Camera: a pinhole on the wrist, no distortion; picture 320 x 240 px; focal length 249.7 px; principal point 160.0 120.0 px. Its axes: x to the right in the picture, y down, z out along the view. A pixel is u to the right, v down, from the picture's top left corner.
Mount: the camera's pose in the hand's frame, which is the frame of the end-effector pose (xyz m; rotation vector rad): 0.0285 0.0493 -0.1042 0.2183 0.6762 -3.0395
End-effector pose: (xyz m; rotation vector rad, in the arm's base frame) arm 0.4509 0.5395 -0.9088 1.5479 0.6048 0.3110
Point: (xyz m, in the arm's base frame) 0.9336 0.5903 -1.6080
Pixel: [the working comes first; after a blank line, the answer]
In the camera's frame: -0.5665 0.4507 0.5480

outside the picture
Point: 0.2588 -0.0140 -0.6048
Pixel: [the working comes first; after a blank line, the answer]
In the camera's frame: 0.4758 -0.3929 0.3781

outside the picture
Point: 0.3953 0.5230 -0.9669
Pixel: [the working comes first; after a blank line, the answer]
In the camera's frame: 0.0584 0.0635 0.1421

262.7 231.5
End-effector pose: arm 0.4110 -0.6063 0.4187 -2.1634 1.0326 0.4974
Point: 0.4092 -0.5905 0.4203
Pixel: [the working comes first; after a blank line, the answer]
In the camera's frame: 0.0218 0.0004 0.1313

201.5 120.8
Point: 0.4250 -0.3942 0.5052
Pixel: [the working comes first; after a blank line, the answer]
In the camera's frame: 0.1517 0.0831 0.2806

295.0 194.0
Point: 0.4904 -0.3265 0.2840
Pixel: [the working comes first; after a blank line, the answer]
In the camera's frame: -0.0090 -0.0021 0.4378

154.9 118.8
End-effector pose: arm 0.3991 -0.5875 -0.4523 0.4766 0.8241 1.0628
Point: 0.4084 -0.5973 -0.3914
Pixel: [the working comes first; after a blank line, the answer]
In the camera's frame: 0.0353 -0.0507 0.1478

219.6 34.4
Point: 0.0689 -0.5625 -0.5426
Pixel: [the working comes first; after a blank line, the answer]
In the camera's frame: 0.0824 0.0066 -0.2181

behind the camera
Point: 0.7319 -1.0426 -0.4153
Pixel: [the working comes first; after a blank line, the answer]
In the camera's frame: 0.3127 0.1960 0.5548

300.7 208.2
